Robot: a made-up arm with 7 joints.
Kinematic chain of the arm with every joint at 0, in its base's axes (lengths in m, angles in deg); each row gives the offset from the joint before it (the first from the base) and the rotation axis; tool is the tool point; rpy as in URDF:
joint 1: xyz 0 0 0.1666 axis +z
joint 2: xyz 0 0 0 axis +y
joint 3: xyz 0 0 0.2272 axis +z
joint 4: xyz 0.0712 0 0 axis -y
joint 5: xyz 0.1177 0 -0.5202 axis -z
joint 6: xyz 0 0 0 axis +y
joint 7: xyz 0.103 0 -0.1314 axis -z
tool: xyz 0 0 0 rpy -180 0 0
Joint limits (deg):
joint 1: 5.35..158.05
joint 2: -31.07..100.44
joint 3: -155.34..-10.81
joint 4: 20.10..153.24
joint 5: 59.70..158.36
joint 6: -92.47..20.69
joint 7: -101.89..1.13
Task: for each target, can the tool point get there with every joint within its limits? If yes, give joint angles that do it. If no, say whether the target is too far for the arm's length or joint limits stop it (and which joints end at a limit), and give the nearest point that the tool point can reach.
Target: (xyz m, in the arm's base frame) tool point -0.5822 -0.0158 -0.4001
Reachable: no: joint limits stop it (at a limit: joint 1, joint 2, joint 3) | nearest point -0.4396 -0.1579 -0.2368 | short by 0.259 m
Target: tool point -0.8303 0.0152 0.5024
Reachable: no: joint limits stop it (at a limit: joint 1, joint 2, joint 3) | nearest point -0.7335 -0.0986 0.5187 | short by 0.150 m
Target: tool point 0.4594 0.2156 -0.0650
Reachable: yes | joints 103.74 -13.30 -74.50 38.30 132.58 -9.13 -13.03
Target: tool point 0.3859 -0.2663 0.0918
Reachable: yes | joints 49.94 36.66 -62.46 38.04 81.79 -80.88 -86.29
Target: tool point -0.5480 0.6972 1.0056
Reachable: no: too far | nearest point -0.4190 0.5331 0.8081 | short by 0.287 m
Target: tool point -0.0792 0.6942 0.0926
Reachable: yes | joints 137.64 71.40 -44.95 103.73 81.67 -69.87 -26.96
